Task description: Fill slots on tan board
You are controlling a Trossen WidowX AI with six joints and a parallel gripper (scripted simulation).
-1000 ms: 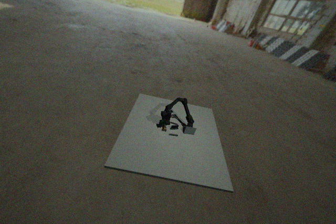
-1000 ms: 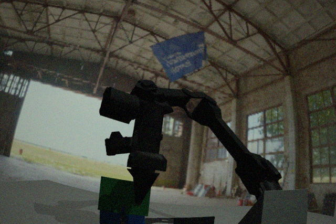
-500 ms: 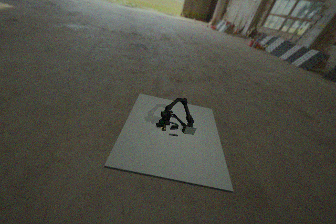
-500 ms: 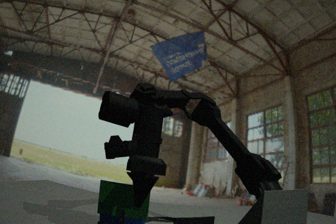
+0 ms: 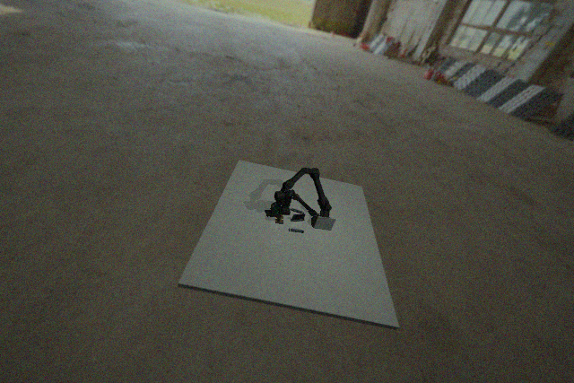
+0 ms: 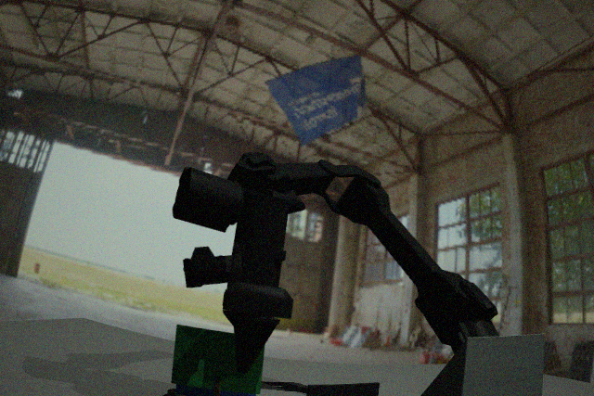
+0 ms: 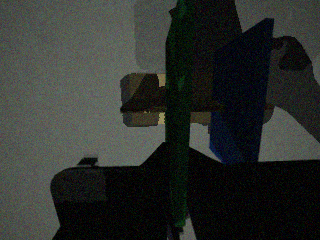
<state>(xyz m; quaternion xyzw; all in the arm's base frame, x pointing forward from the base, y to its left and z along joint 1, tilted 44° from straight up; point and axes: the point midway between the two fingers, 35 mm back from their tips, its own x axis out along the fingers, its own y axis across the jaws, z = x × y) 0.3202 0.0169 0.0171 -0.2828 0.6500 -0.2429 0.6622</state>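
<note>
The tan board lies 3 cm ahead of my gripper tip, 2 cm to the right of it and 5 cm below it. The rest, counted from my gripper tip: green board (3 cm ahead); then dark flat piece (12 cm behind, 1 cm to the right, 5 cm below); then blue board (3 cm ahead, 5 cm to the right, 2 cm below).
</note>
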